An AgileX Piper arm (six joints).
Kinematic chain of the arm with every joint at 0, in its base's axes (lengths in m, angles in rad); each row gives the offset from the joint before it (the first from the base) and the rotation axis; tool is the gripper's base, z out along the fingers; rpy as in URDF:
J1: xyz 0 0 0.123 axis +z
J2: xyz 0 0 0 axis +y
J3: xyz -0.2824 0 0.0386 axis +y
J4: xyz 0.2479 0 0.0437 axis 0.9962 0 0.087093
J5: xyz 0 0 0 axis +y
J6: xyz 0.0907 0 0.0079 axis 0.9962 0 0.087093
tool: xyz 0 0 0 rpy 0 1.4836 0
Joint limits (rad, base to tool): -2.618..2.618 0..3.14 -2.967..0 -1.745..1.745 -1.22..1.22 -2.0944..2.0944
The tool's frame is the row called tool.
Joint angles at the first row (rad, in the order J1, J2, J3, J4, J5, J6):
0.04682 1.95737 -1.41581 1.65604 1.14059 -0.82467
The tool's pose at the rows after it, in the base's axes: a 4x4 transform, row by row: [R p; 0 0 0 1], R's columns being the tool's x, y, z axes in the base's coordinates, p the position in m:
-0.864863 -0.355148 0.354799 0.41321; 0.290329 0.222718 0.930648 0.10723; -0.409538 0.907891 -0.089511 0.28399; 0 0 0 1
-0.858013 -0.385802 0.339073 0.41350; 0.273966 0.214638 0.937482 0.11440; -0.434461 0.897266 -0.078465 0.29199; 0 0 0 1
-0.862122 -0.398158 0.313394 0.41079; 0.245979 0.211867 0.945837 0.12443; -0.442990 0.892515 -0.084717 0.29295; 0 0 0 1
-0.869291 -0.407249 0.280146 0.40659; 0.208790 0.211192 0.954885 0.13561; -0.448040 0.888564 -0.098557 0.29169; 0 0 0 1
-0.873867 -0.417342 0.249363 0.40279; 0.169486 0.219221 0.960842 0.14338; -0.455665 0.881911 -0.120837 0.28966; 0 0 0 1
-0.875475 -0.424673 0.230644 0.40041; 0.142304 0.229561 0.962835 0.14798; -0.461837 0.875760 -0.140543 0.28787; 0 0 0 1
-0.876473 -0.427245 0.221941 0.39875; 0.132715 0.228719 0.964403 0.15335; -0.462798 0.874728 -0.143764 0.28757; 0 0 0 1
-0.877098 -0.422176 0.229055 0.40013; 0.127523 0.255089 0.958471 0.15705; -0.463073 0.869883 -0.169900 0.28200; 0 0 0 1
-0.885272 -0.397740 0.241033 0.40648; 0.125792 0.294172 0.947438 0.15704; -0.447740 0.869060 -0.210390 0.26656; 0 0 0 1
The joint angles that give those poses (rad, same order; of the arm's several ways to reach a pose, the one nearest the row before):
0.05897 1.95738 -1.46835 1.65604 1.14674 -0.82468
0.07574 1.95736 -1.49741 1.65408 1.14886 -0.82466
0.09988 1.95736 -1.50373 1.64367 1.14885 -0.82467
0.12701 1.95738 -1.50377 1.62655 1.15089 -0.82466
0.14600 1.95737 -1.50374 1.59886 1.15476 -0.82467
0.15763 1.95737 -1.50376 1.57577 1.15476 -0.82465
0.17143 1.95738 -1.50374 1.57417 1.14914 -0.82468
0.18193 1.96569 -1.50378 1.55727 1.12274 -0.82464
0.18200 1.99681 -1.50517 1.53405 1.09464 -0.82467

